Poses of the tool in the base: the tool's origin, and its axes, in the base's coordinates. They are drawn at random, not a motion.
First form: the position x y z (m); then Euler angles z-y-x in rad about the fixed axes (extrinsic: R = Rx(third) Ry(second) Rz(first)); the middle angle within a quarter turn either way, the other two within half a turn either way.
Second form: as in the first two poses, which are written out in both.
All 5 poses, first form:
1: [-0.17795 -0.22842 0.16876 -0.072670 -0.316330 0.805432]
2: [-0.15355 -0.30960 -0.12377 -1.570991 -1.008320 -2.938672]
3: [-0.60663 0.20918 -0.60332 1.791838 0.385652 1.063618]
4: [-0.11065 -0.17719 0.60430 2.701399 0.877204 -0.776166]
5: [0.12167 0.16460 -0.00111 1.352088 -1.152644 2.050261]
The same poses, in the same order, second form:
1:
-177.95 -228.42 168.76
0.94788 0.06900 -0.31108
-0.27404 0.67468 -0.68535
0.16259 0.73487 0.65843

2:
-153.55 -309.60 -123.77
-0.00010 0.53328 -0.84594
0.97945 0.17067 0.10747
0.20169 -0.82854 -0.52234

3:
-606.63 209.18 -603.32
-0.20314 -0.90401 0.37616
0.40180 -0.42730 -0.80992
0.89291 -0.01339 0.45004

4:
-110.65 -177.19 604.30
-0.57836 -0.27242 0.76895
0.79141 -0.41603 0.44786
0.19790 0.86759 0.45621

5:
121.67 164.60 -1.11
0.08811 -0.39640 -0.91384
-0.62623 0.69139 -0.36028
0.77464 0.60402 -0.18732

